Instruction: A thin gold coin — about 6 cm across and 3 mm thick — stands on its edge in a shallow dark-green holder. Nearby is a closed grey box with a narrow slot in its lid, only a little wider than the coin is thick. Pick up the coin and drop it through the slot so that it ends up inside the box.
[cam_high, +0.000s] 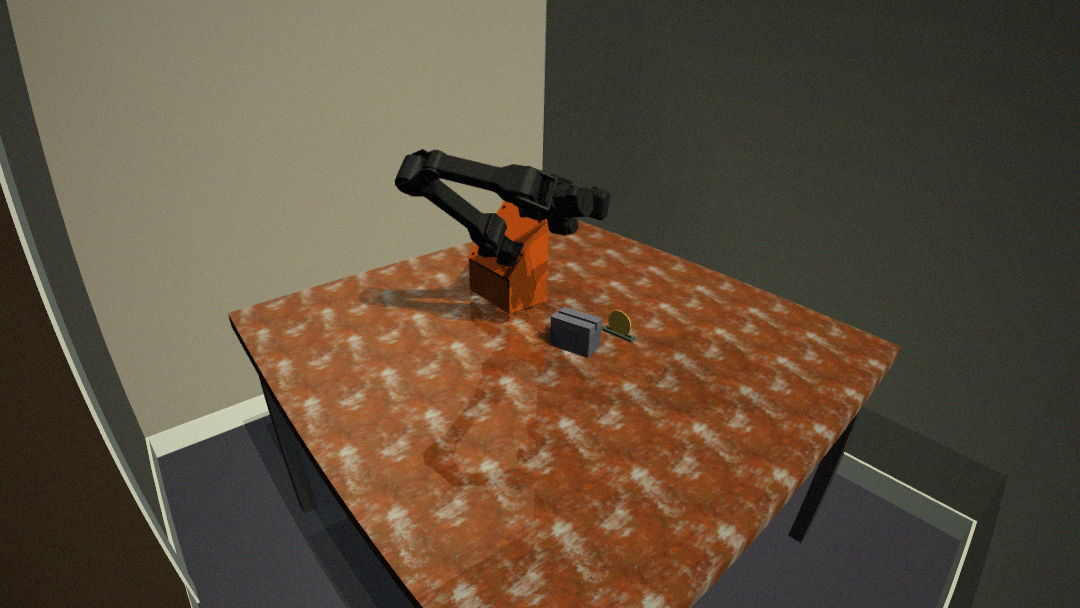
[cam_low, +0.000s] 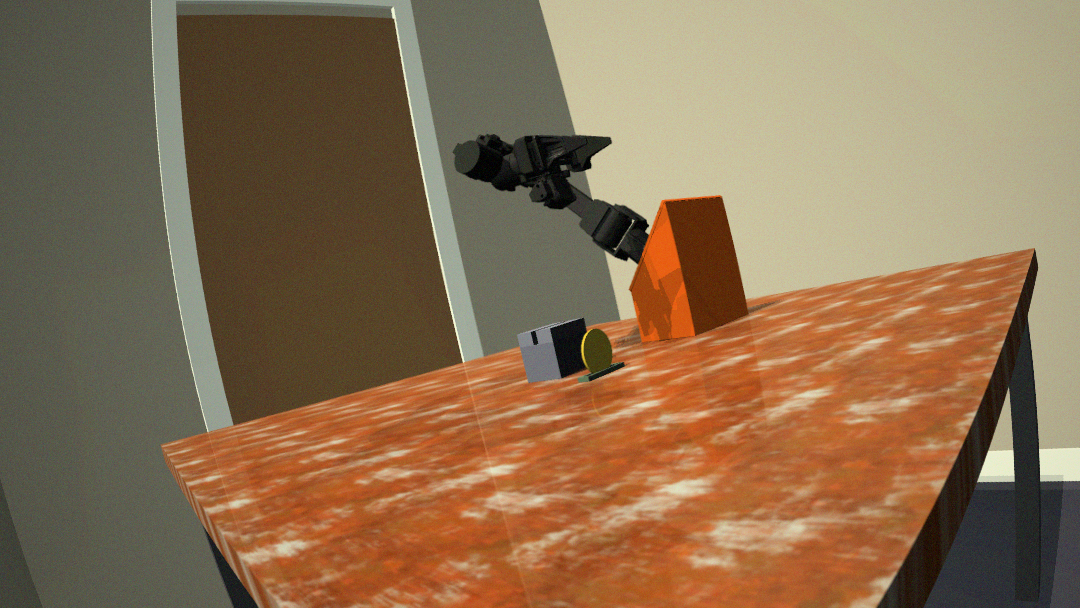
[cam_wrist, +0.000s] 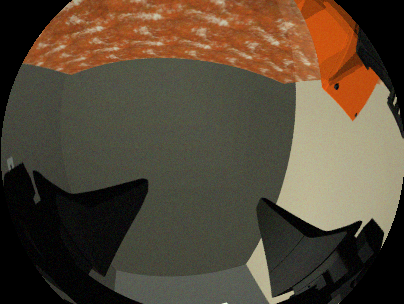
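The gold coin lies 31 cm below my gripper tip and 12 cm ahead of it.
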